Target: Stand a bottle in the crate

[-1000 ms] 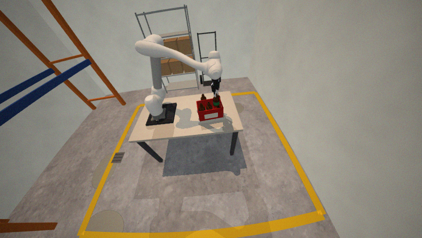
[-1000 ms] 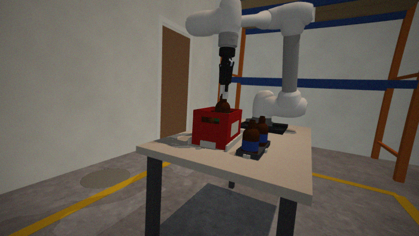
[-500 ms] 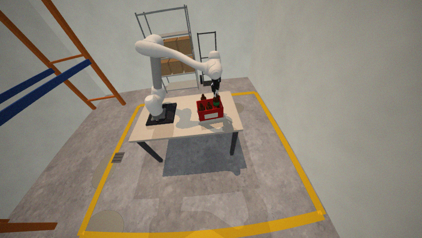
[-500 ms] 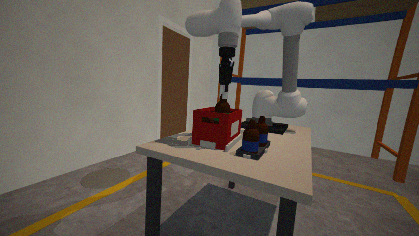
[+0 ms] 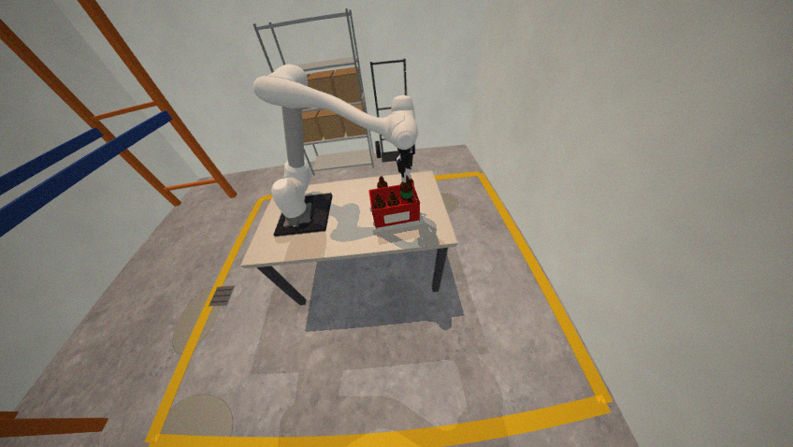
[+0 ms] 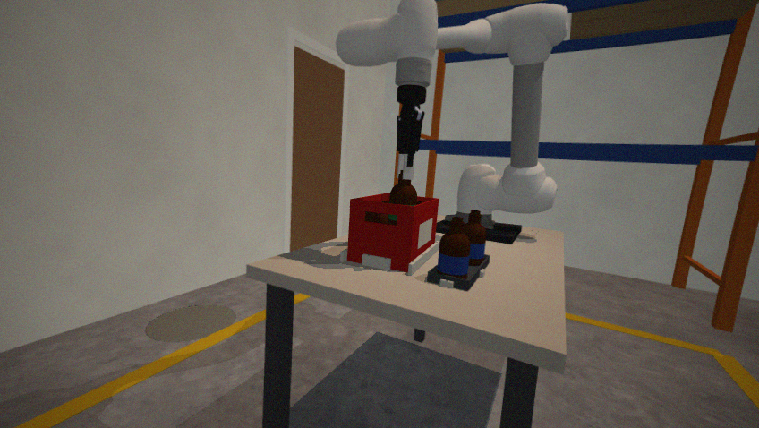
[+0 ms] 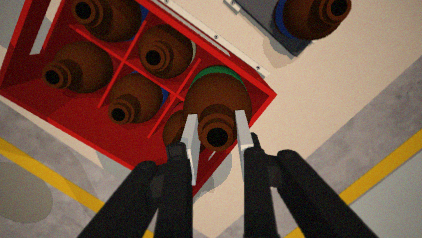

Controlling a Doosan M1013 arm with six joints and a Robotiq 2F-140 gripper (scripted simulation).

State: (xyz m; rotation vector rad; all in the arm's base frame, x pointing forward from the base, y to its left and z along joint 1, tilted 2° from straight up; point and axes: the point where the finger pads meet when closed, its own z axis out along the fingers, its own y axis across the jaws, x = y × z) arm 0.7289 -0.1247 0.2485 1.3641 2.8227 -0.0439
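Right now my hand is 190 mm above the red crate, 90 mm past it and 40 mm to the left of it. The rest, counted from my hand: dark grey tray (260 mm below, 170 mm to the left, 40 mm behind).
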